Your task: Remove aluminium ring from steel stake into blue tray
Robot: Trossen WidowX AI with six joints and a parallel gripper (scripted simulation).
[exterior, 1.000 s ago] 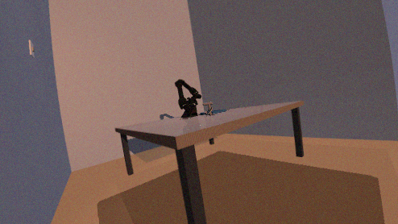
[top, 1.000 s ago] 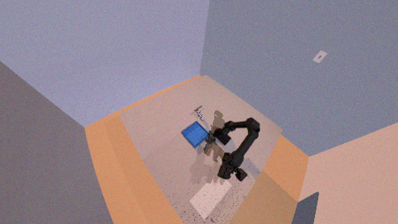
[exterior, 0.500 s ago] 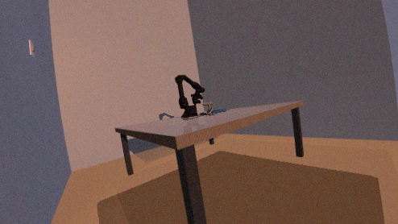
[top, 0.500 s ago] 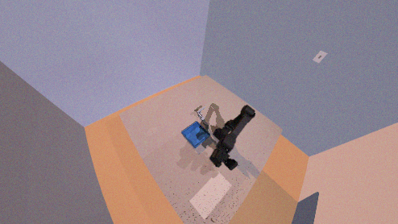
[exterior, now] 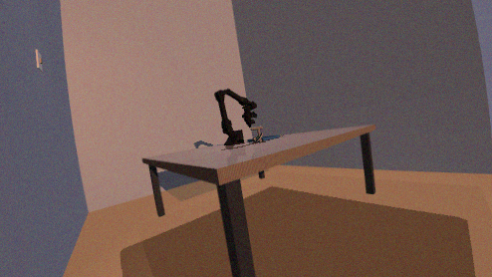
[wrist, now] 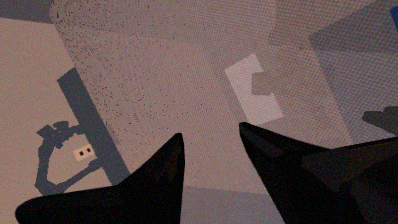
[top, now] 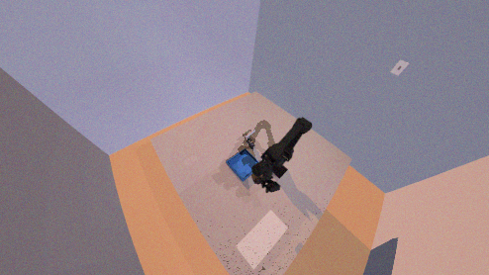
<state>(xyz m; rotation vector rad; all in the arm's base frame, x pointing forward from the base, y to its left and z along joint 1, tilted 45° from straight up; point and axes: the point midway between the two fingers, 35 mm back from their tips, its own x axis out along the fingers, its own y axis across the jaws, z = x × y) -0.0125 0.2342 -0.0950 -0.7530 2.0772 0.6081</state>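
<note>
Right now the aluminium ring is 330 mm ahead of my gripper tip, 300 mm to the right of it and 100 mm below it. Round my gripper tip: blue tray 230 mm ahead, 110 mm to the right, 120 mm below.
</note>
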